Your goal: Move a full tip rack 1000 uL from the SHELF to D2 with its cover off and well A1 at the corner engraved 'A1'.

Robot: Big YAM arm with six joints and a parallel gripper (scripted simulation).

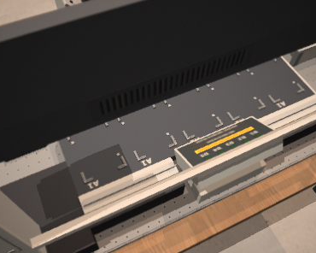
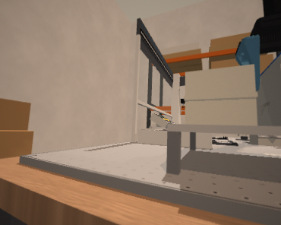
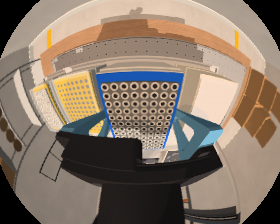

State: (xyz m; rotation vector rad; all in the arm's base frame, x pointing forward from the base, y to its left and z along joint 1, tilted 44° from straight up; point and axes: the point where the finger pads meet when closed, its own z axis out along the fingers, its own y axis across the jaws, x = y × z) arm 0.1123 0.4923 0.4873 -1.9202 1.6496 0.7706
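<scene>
My hand is right at the blue tip rack. Round my hand: beige block (110 mm ahead, 10 mm to the left, 10 mm below); clear rack cover (120 mm ahead, 120 mm to the right, 50 mm below); shelf (50 mm behind, 70 mm to the right, 70 mm below).
</scene>
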